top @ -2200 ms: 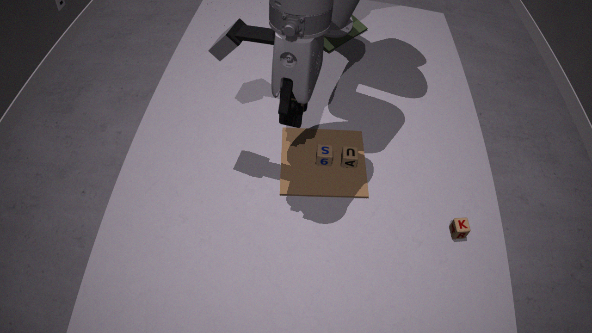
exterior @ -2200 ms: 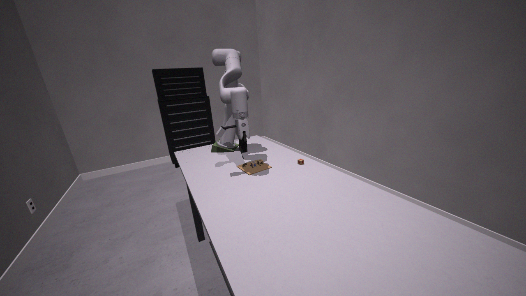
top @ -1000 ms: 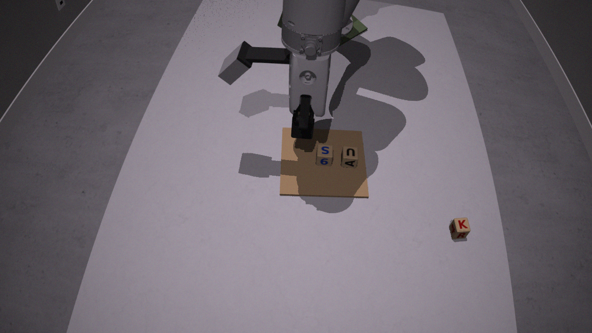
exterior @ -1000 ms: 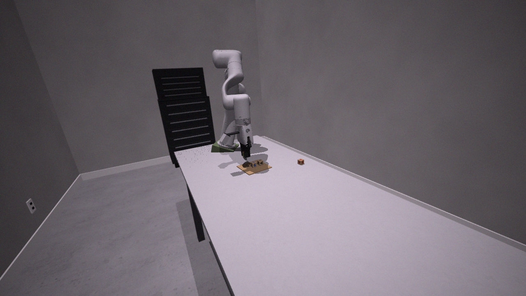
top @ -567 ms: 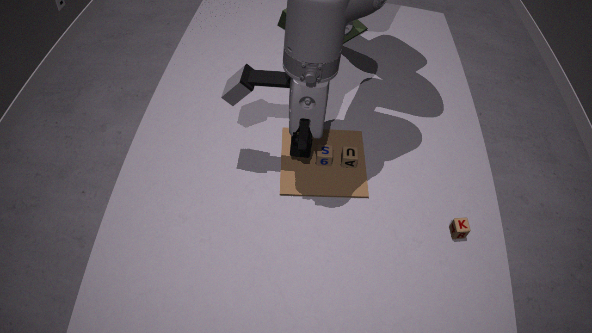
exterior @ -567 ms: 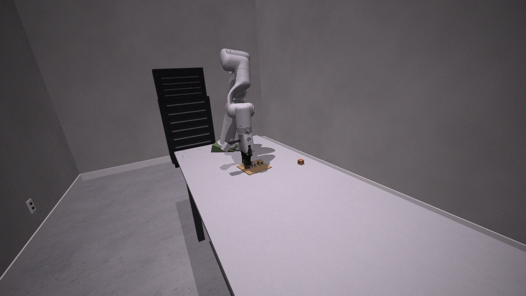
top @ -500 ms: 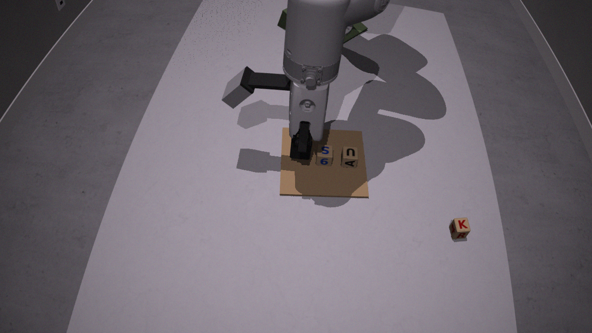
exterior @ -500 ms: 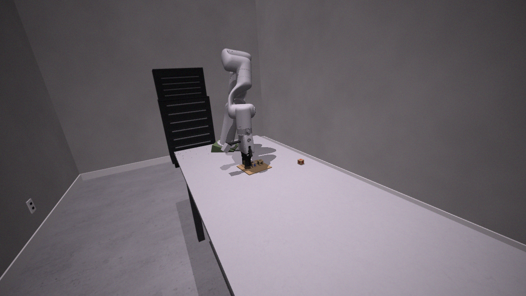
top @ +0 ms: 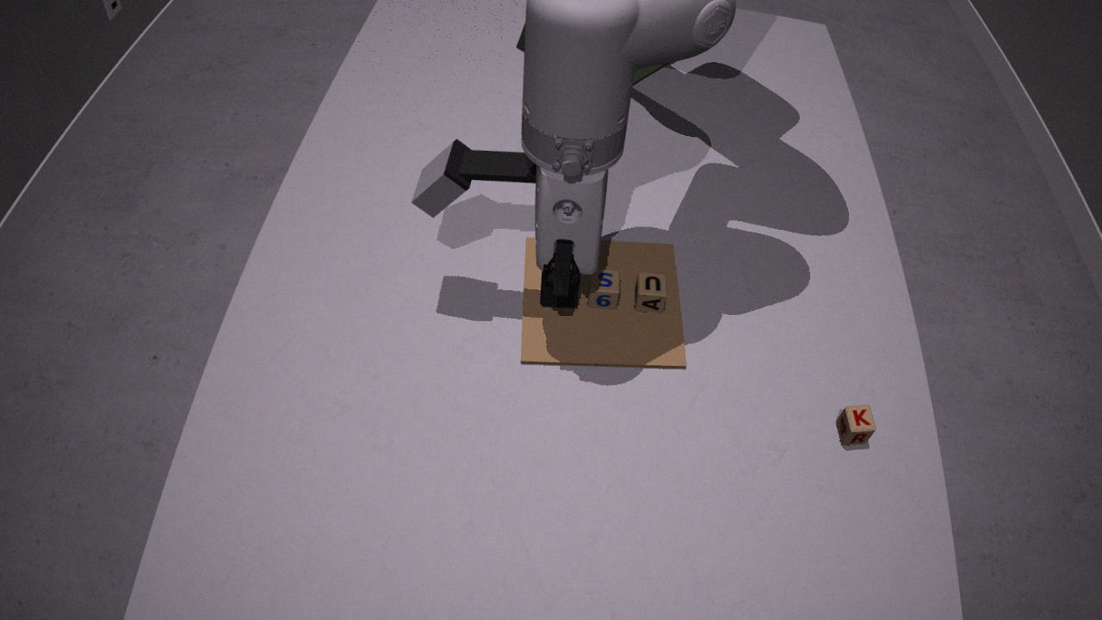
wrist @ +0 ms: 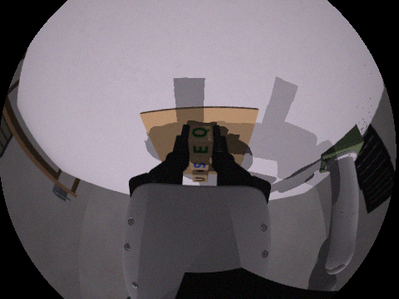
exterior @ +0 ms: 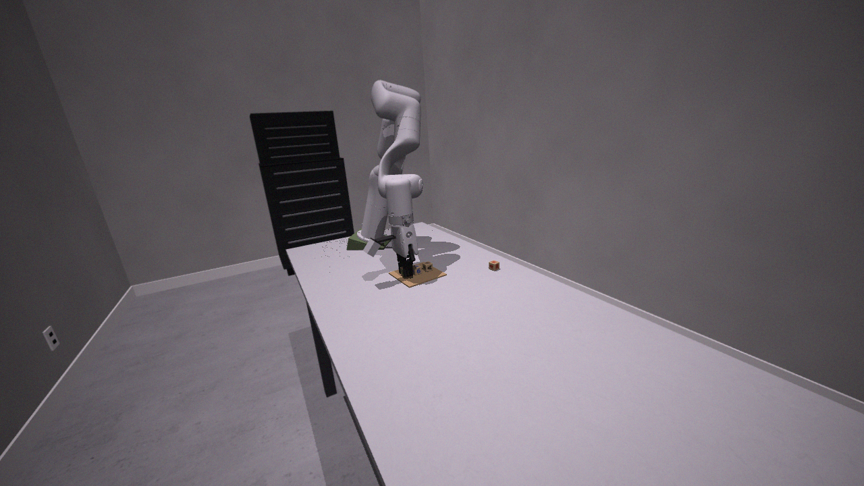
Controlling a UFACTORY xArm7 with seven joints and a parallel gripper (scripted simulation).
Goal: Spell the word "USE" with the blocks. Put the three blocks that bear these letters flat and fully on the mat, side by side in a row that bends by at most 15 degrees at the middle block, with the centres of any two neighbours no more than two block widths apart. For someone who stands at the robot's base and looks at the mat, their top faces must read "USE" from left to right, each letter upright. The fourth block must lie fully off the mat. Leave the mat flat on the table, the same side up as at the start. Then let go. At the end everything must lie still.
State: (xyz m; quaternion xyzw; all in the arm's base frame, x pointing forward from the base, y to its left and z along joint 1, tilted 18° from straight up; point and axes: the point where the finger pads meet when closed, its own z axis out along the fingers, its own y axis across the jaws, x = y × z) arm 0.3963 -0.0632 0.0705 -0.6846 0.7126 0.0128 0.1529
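The E block is 1 cm below my hand. The rest, counted from my hand: U block (8 cm to the left, 1 cm below); then tan mat (4 cm to the left, 3 cm below); then S block (4 cm to the left, 1 cm below).
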